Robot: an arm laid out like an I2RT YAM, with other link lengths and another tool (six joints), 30 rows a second.
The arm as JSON. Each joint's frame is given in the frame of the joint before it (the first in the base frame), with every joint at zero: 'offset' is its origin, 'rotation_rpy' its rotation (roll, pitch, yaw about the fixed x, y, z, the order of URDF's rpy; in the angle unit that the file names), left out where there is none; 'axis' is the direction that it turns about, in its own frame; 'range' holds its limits. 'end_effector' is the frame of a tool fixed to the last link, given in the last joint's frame.
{
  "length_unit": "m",
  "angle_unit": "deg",
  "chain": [
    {
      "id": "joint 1",
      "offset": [
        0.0,
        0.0,
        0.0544
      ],
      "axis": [
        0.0,
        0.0,
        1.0
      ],
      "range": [
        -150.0,
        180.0
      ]
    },
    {
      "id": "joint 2",
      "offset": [
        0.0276,
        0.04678,
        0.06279
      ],
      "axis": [
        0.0,
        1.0,
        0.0
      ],
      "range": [
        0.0,
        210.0
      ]
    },
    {
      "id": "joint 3",
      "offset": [
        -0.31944,
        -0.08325,
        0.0
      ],
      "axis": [
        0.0,
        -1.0,
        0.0
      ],
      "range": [
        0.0,
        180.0
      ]
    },
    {
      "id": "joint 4",
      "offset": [
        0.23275,
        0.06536,
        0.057
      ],
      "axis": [
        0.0,
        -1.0,
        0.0
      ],
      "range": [
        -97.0,
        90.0
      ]
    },
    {
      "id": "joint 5",
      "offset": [
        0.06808,
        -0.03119,
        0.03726
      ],
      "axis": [
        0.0,
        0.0,
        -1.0
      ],
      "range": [
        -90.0,
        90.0
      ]
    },
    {
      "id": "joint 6",
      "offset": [
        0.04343,
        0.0,
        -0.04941
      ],
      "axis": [
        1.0,
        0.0,
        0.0
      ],
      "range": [
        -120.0,
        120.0
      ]
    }
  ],
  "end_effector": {
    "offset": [
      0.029,
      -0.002,
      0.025
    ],
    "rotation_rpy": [
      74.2,
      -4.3,
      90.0
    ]
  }
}
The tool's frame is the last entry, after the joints.
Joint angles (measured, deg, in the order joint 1, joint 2, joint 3, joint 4, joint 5, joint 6), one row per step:
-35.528, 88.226, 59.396, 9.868, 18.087, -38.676
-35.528, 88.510, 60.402, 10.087, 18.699, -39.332
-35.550, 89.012, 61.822, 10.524, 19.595, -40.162
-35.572, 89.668, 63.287, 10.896, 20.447, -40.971
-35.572, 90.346, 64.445, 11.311, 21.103, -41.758
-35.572, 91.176, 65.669, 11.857, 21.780, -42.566
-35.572, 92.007, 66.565, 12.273, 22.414, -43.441
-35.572, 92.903, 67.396, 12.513, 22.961, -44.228
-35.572, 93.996, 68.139, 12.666, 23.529, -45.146
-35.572, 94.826, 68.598, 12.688, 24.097, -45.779
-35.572, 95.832, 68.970, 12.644, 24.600, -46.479
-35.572, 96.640, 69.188, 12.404, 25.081, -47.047
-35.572, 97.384, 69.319, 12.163, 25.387, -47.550
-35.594, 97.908, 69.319, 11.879, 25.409, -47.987
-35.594, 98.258, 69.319, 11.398, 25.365, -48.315
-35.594, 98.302, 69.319, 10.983, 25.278, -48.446
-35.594, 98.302, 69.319, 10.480, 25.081, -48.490
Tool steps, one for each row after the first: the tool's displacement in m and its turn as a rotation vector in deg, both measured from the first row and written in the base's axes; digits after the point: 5 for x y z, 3 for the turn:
0.00202, -0.00213, 0.00506, -1.065, -0.141, -0.383
0.00501, -0.00551, 0.01192, -2.520, -0.431, -1.027
0.00846, -0.00917, 0.01792, -3.833, -0.602, -1.656
0.01185, -0.01230, 0.02185, -4.910, -0.592, -2.093
0.01582, -0.01588, 0.02548, -6.015, -0.596, -2.561
0.01943, -0.01912, 0.02656, -6.876, -0.172, -2.963
0.02319, -0.02236, 0.02629, -7.493, 0.422, -3.295
0.02750, -0.02598, 0.02377, -7.968, 1.439, -3.592
0.03047, -0.02876, 0.02089, -8.205, 2.356, -3.951
0.03396, -0.03178, 0.01595, -8.280, 3.593, -4.200
0.03646, -0.03411, 0.01092, -8.198, 4.848, -4.442
0.03873, -0.03604, 0.00573, -8.039, 6.037, -4.523
0.04022, -0.03719, 0.00115, -7.819, 7.074, -4.369
0.04117, -0.03769, -0.00263, -7.519, 8.023, -4.155
0.04119, -0.03752, -0.00398, -7.315, 8.491, -3.989
0.04111, -0.03714, -0.00520, -7.023, 8.899, -3.740

